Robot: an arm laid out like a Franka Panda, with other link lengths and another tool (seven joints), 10 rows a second.
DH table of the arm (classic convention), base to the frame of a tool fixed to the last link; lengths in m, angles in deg. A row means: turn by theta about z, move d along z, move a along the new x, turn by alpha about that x. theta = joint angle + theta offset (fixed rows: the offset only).
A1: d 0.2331, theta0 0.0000, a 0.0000, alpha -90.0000
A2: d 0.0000, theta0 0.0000, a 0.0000, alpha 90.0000
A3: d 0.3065, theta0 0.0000, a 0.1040, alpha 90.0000
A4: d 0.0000, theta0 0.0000, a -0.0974, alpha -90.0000
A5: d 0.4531, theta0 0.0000, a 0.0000, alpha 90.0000
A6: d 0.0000, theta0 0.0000, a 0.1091, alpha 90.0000
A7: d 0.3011, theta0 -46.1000, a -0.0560, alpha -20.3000
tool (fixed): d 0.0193, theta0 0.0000, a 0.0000, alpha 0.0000
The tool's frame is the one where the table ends.
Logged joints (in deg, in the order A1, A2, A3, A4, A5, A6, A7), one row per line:
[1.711 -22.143 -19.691 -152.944 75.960 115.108 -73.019]
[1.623 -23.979 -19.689 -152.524 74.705 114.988 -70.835]
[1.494 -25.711 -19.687 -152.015 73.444 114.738 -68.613]
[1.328 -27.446 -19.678 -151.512 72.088 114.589 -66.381]
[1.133 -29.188 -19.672 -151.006 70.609 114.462 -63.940]
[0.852 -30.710 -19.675 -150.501 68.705 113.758 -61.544]
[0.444 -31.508 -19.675 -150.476 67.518 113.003 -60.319]
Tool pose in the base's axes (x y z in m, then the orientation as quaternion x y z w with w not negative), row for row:
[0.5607 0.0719 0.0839 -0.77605 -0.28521 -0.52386 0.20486]
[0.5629 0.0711 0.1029 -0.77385 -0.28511 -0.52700 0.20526]
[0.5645 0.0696 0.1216 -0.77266 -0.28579 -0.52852 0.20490]
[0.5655 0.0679 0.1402 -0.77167 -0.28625 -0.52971 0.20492]
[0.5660 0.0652 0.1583 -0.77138 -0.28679 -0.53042 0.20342]
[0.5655 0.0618 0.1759 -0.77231 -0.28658 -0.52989 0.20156]
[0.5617 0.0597 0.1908 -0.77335 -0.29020 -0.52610 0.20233]
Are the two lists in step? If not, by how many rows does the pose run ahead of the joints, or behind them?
The pose runs 1 row behind the joints: the pose in row i belongs to the joints in row i - 1.
